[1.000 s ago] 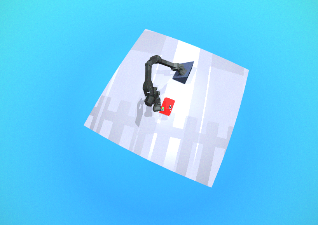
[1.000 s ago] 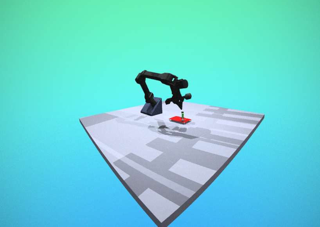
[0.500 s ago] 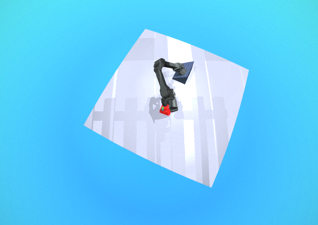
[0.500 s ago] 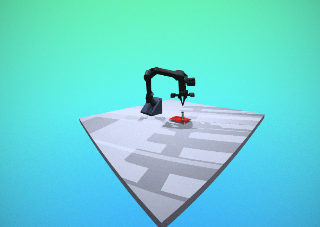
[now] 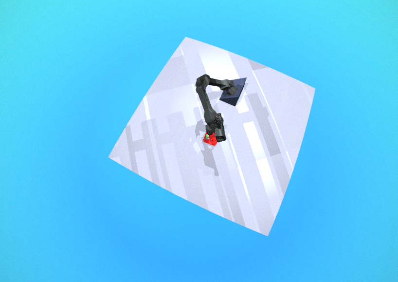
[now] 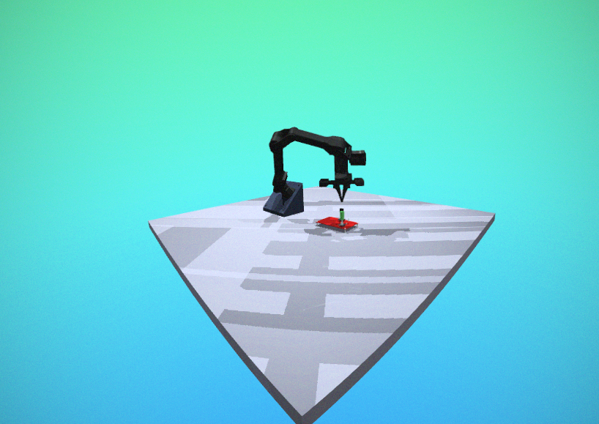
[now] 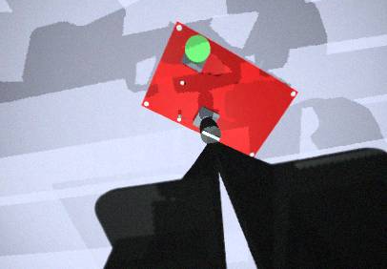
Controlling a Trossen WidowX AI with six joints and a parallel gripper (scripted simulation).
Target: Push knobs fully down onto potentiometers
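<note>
The potentiometer is 50 mm below my gripper tip. Also, from my gripper tip: green knob: 50 mm ahead, 50 mm to the right, 40 mm below.
</note>
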